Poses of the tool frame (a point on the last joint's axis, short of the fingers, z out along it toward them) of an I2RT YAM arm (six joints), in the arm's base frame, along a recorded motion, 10 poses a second.
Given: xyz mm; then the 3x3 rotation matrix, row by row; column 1 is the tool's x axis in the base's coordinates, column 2 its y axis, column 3 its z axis. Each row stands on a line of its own.
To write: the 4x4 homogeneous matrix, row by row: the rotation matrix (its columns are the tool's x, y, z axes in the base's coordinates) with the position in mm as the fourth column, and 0 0 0 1 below. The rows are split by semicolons. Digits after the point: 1 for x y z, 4 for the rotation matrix.
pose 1, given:
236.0 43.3 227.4
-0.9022 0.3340 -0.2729
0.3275 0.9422 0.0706
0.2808 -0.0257 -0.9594
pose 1, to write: -0.9022 0.3340 -0.2729 236.0; 0.3275 0.9422 0.0706 43.3; 0.2808 -0.0257 -0.9594 227.4; 0 0 0 1
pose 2, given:
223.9 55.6 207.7
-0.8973 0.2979 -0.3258
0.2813 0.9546 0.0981
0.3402 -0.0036 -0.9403
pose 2, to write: -0.8973 0.2979 -0.3258 223.9; 0.2813 0.9546 0.0981 55.6; 0.3402 -0.0036 -0.9403 207.7; 0 0 0 1
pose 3, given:
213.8 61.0 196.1
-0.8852 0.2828 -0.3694
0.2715 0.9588 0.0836
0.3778 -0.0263 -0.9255
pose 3, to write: -0.8852 0.2828 -0.3694 213.8; 0.2715 0.9588 0.0836 61.0; 0.3778 -0.0263 -0.9255 196.1; 0 0 0 1
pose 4, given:
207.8 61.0 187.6
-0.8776 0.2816 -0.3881
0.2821 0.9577 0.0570
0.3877 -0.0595 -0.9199
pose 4, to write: -0.8776 0.2816 -0.3881 207.8; 0.2821 0.9577 0.0570 61.0; 0.3877 -0.0595 -0.9199 187.6; 0 0 0 1
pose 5, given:
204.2 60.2 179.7
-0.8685 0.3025 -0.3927
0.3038 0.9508 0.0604
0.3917 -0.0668 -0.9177
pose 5, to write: -0.8685 0.3025 -0.3927 204.2; 0.3038 0.9508 0.0604 60.2; 0.3917 -0.0668 -0.9177 179.7; 0 0 0 1
